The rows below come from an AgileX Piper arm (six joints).
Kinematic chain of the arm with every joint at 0, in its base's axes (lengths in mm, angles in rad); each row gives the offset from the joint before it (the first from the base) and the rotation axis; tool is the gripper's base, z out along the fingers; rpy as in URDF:
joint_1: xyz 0 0 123 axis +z
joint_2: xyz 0 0 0 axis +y
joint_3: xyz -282.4 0 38.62 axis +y
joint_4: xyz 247.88 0 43.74 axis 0.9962 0 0.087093
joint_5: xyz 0 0 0 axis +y
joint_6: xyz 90.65 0 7.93 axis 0.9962 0 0.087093
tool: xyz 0 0 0 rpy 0 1.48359 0
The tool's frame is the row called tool.
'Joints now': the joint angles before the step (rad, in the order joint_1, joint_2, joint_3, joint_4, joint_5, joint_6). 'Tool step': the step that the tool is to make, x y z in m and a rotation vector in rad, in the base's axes. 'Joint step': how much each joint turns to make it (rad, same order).
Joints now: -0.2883 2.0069 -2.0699 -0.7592 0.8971 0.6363
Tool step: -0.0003 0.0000 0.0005 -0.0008 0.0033 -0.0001
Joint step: 0.0000 -0.0001 -0.0024 0.0013 0.0038 -0.0049
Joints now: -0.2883 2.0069 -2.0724 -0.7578 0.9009 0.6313
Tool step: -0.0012 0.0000 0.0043 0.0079 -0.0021 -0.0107
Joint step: 0.0000 0.0030 -0.0242 0.0110 0.0238 -0.0076
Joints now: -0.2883 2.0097 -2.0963 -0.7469 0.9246 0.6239
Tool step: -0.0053 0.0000 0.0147 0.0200 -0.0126 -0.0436
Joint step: 0.0006 0.0081 -0.0774 0.0179 0.0788 -0.0084
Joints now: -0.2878 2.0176 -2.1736 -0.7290 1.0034 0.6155
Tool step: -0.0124 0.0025 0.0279 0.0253 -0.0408 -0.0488
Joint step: 0.0007 -0.0001 -0.1194 0.0272 0.1041 -0.0157
